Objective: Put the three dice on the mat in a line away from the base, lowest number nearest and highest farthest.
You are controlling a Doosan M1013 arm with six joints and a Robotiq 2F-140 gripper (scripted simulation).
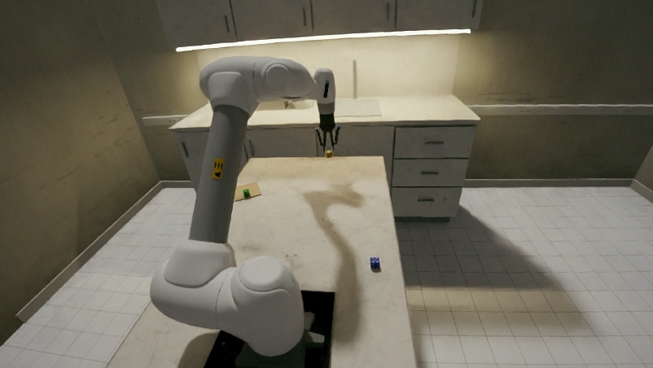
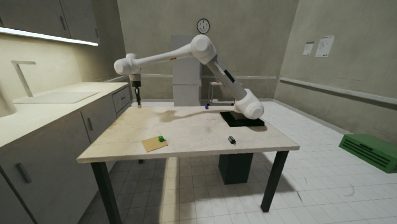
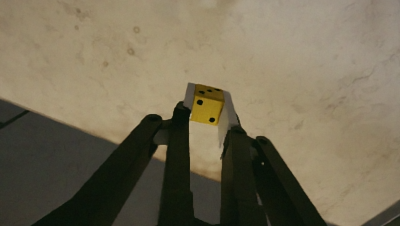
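The tan mat is 42 cm to the left of my hand, 21 cm behind it and 13 cm below it. The rest, counted from my hand: yellow die (2 cm below); then green die (40 cm to the left, 25 cm behind, 11 cm below); then blue die (67 cm behind, 24 cm to the right, 12 cm below).
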